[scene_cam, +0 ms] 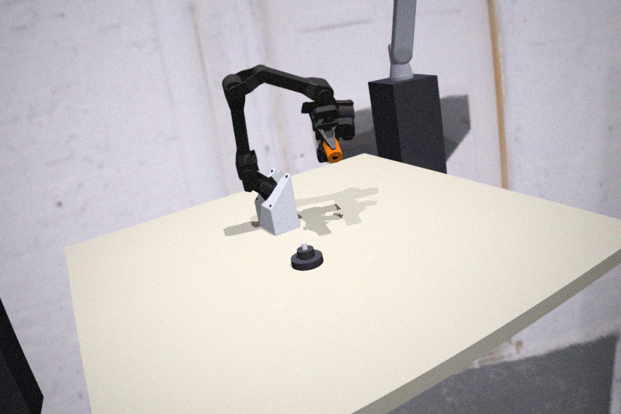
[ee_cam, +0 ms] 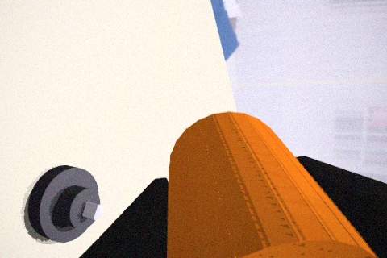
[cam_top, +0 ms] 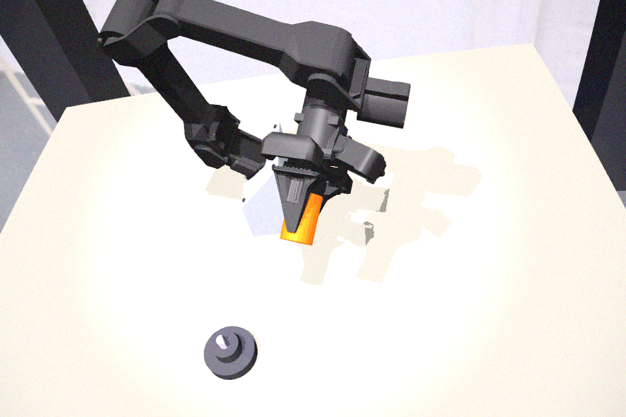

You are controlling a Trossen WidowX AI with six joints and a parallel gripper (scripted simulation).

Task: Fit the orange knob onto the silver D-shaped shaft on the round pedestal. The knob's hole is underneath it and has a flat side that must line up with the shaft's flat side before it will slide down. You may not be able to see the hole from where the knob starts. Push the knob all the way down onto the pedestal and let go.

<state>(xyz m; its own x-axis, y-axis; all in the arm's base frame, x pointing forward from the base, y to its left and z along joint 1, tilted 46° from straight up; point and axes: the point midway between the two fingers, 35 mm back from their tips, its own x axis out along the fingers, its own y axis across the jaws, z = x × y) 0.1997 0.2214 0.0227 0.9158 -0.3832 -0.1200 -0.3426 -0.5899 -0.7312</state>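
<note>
My gripper tip is now 30 mm past the orange knob, 20 mm below it and 10 mm to the right of it. The rest, counted from my gripper tip: dark round pedestal (220 mm below, 150 mm to the right, 60 mm ahead).
</note>
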